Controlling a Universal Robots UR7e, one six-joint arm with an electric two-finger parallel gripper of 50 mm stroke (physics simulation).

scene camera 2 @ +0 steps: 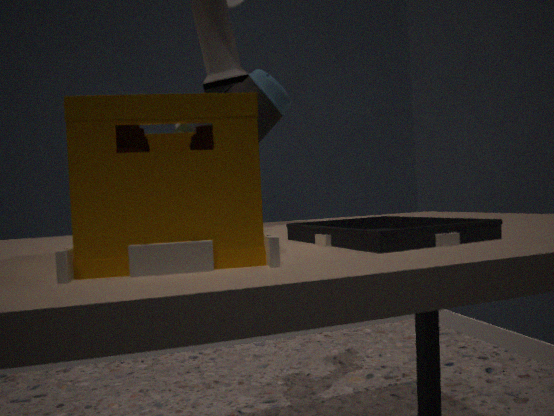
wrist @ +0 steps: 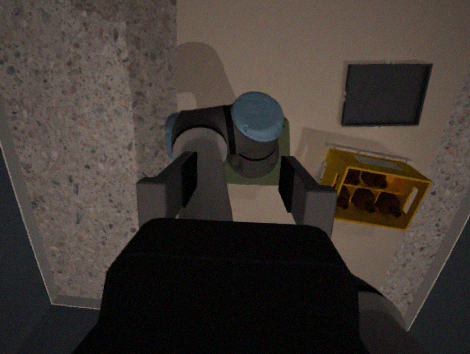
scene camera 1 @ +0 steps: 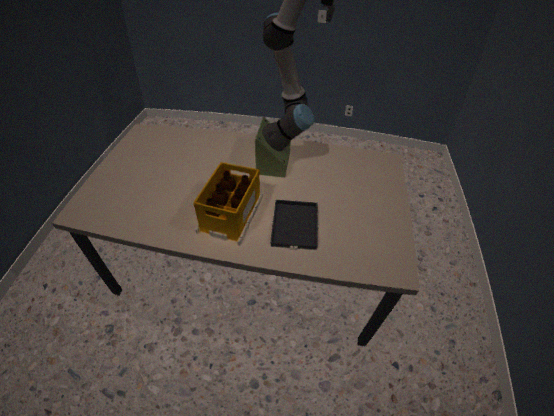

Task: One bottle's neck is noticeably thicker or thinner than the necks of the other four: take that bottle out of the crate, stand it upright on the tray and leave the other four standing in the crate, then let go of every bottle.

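Frame: origin at the arm's base, x ahead, y left, z up, level; millimetres.
Where they show: gripper, fingertip midpoint: [wrist: 238, 171] [scene camera 1: 328, 20]; arm's base, origin of the base link: [wrist: 252, 153] [scene camera 1: 273, 138].
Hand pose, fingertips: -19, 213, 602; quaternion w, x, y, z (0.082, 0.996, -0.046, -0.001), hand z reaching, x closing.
Things, the pixels of their top centre, and the offset from my fingertips, as dx, dy, dz.
- yellow crate, middle of its top: [scene camera 2: 168, 118] [wrist: 378, 200] [scene camera 1: 227, 185] +405, -377, -585
- black tray, middle of its top: [scene camera 2: 383, 221] [wrist: 386, 96] [scene camera 1: 295, 221] +449, -87, -734
A yellow crate [scene camera 1: 212, 225] [scene camera 2: 165, 200] [wrist: 420, 192] stands on the table, with dark brown bottles [scene camera 1: 242, 186] [scene camera 2: 132, 139] [wrist: 363, 199] upright in its compartments. They are dark and small, and I cannot tell which neck differs. A black tray [scene camera 1: 295, 224] [scene camera 2: 382, 241] [wrist: 387, 95] lies beside the crate and holds no bottle. My gripper [wrist: 238, 171] is open and empty, high above the robot's base and well away from the crate and the tray in the wrist view. Its fingers do not show clearly in the scene views.
The arm rises from a green mount [scene camera 1: 270, 162] [wrist: 250, 176] behind the crate. White brackets [scene camera 1: 218, 234] [scene camera 2: 171, 258] stand around the crate's foot, and small white clips [scene camera 2: 447, 239] hold the tray. The table's front edge [scene camera 1: 240, 265] runs close before both.
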